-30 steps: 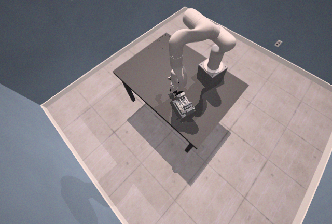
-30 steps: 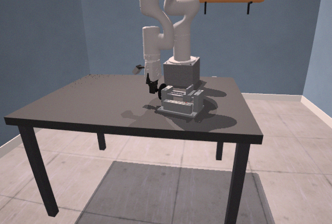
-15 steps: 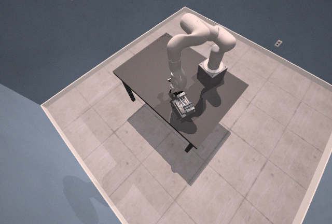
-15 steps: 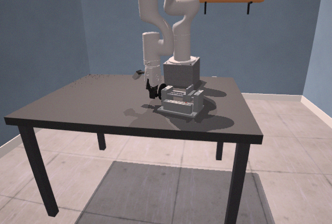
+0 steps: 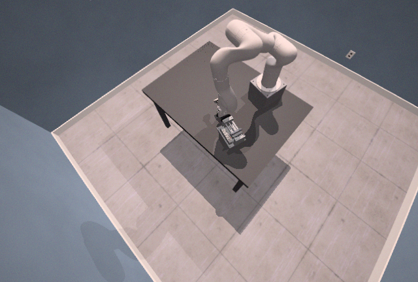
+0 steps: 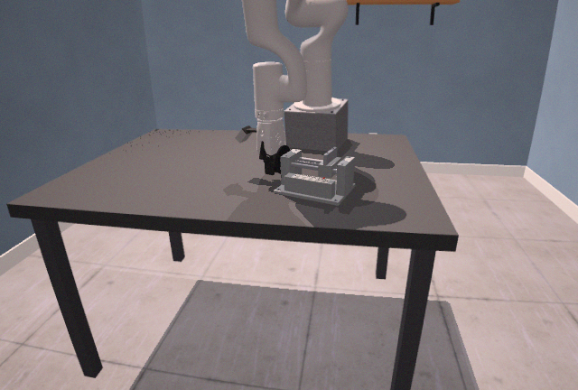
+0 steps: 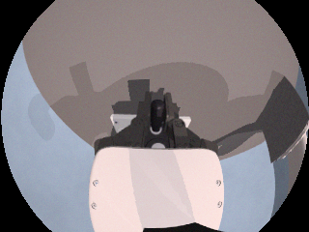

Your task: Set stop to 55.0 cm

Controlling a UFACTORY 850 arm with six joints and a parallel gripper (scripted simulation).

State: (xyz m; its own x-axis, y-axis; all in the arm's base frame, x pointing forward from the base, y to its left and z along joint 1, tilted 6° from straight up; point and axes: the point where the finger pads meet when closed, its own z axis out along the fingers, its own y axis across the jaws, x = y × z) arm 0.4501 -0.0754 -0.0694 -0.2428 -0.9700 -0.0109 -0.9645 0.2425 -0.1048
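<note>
My hand is 1 cm short of the black handwheel, 2 cm to the right of it and 1 cm below it. From my hand the other things lie so: dark handle (1 cm to the left); then grey stop fixture (6 cm ahead, 19 cm to the left, 4 cm above).
</note>
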